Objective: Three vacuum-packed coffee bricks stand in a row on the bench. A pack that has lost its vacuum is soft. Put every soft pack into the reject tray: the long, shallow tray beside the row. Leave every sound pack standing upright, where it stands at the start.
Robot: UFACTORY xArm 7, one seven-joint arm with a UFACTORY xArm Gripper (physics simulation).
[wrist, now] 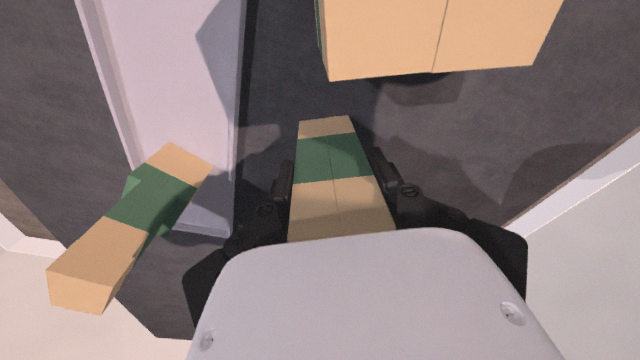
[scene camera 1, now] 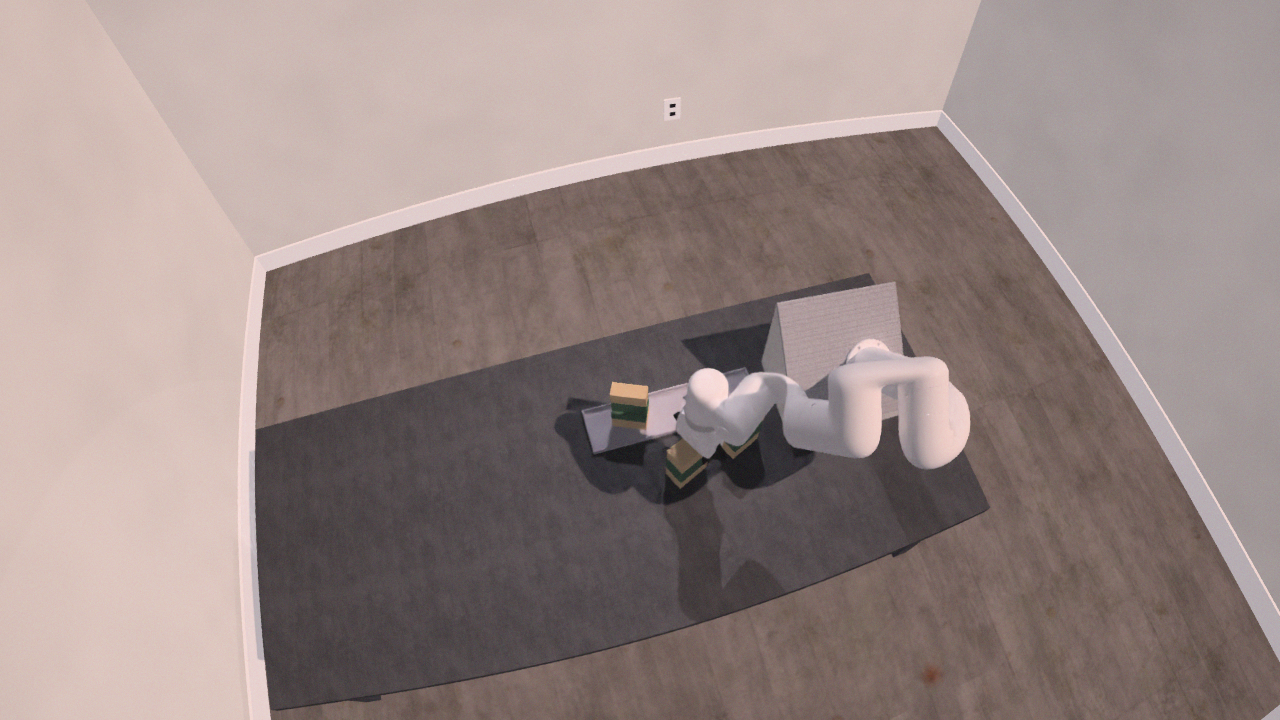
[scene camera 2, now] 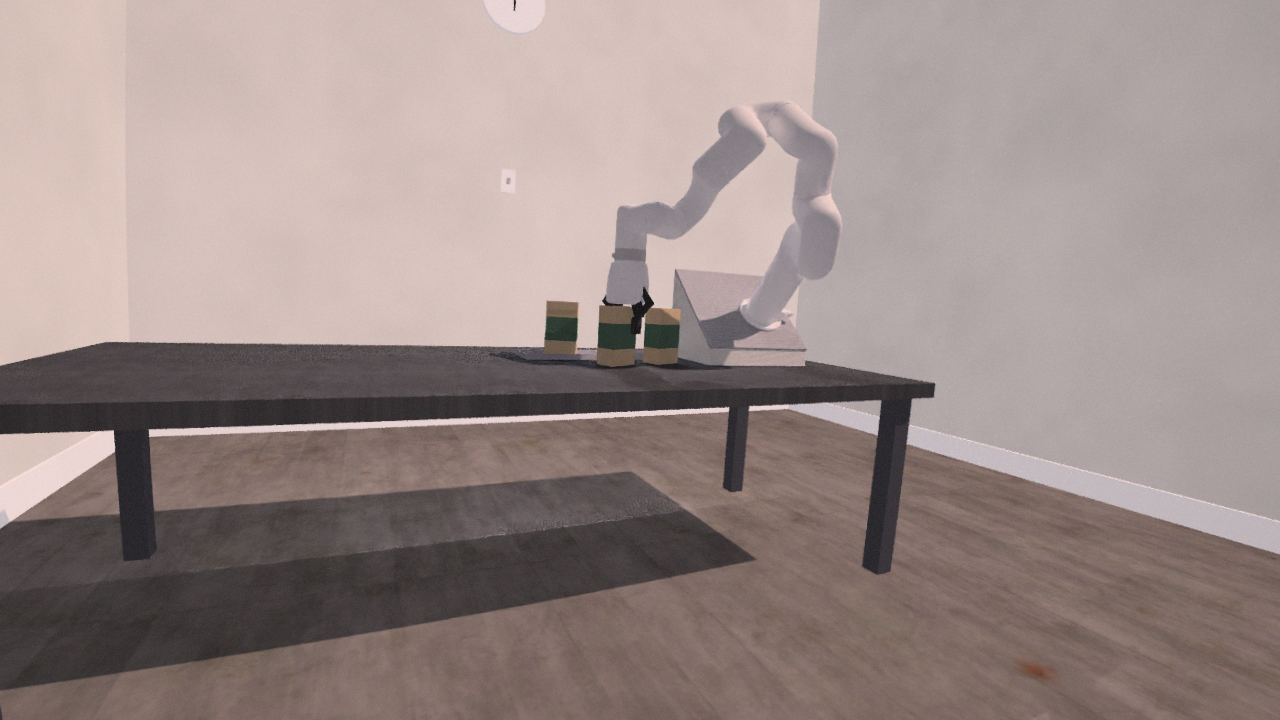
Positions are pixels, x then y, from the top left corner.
Scene:
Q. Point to a shallow reject tray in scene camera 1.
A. At 662, 407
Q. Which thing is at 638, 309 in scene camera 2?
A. My gripper.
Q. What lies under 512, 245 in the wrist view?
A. My gripper.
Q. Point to a shallow reject tray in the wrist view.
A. At 174, 72

